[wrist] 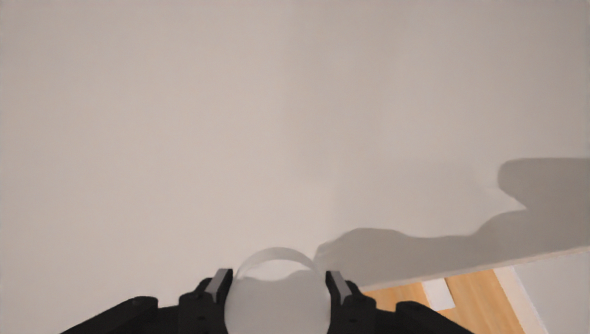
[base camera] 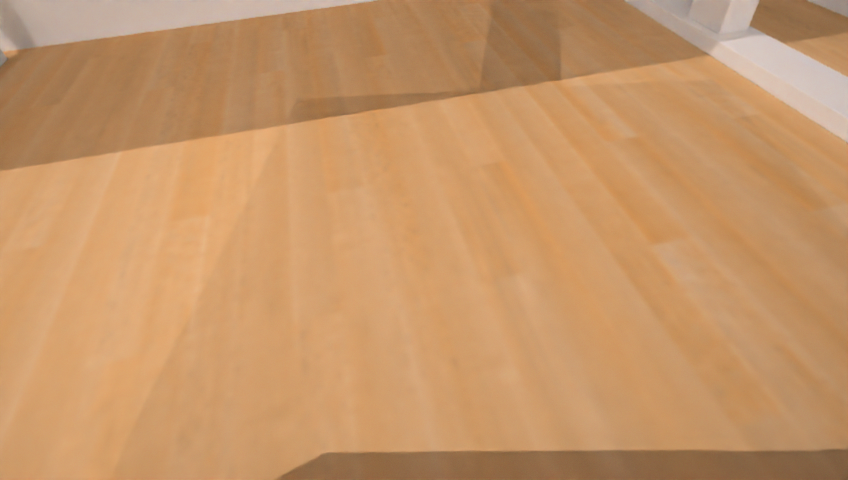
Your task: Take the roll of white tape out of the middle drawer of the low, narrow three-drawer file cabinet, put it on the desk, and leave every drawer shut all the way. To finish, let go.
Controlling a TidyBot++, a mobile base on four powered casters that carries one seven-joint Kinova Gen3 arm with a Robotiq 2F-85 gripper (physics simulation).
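Places are measured from the arm's base along level axes (x ahead, y left, z up), in metres.
Pixels of known places: gripper, fingertip midpoint: (wrist: pixel 278 288).
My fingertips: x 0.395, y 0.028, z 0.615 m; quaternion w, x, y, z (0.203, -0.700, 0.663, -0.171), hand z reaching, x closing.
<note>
Ahead of a thing's pixels: the offset from my fingertips to its top centre. "*": to the spot under its first point. Level surfaces: height alone.
My gripper (wrist: pixel 278 288) is at the bottom of the wrist view, shut on the roll of white tape @[0.031 m up, 0.009 m back, 0.001 m right] (wrist: pixel 278 311), with one black finger on each side of it. The roll is over the pale desk top @[0.062 m down] (wrist: pixel 175 150), near the desk's edge at lower right. Whether its underside touches the desk cannot be told. A dark shadow lies on the desk top right beside the roll. The file cabinet and its drawers do not show in either view.
In the base camera view, a white desk leg @[* 0.958 m down, 0.472 m ahead, 0.452 m right] (base camera: pixel 721 13) stands on a white foot bar (base camera: pixel 791 83) at upper right. A pale wall (base camera: pixel 148 13) runs along the upper left of the wooden floor @[1.012 m down] (base camera: pixel 416 267). Part of a white bar (wrist: pixel 439 294) shows beyond the desk edge.
</note>
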